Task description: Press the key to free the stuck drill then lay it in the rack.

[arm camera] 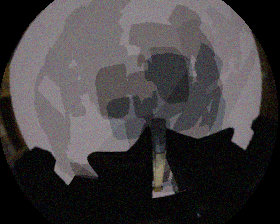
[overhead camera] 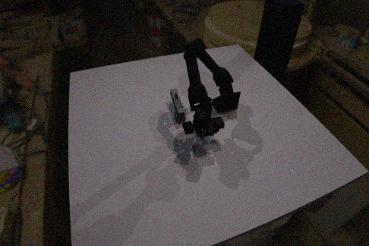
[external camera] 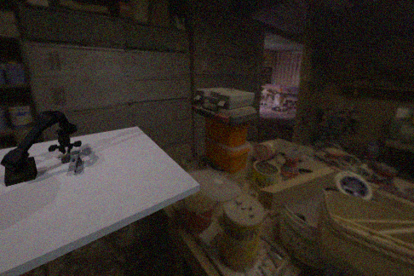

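Right now the slotted rack is 5 cm to the right of my gripper tip and 1 cm above it. The rest, counted from my gripper tip: thin dark drill: 7 cm ahead, 25 cm to the right, 4 cm above.
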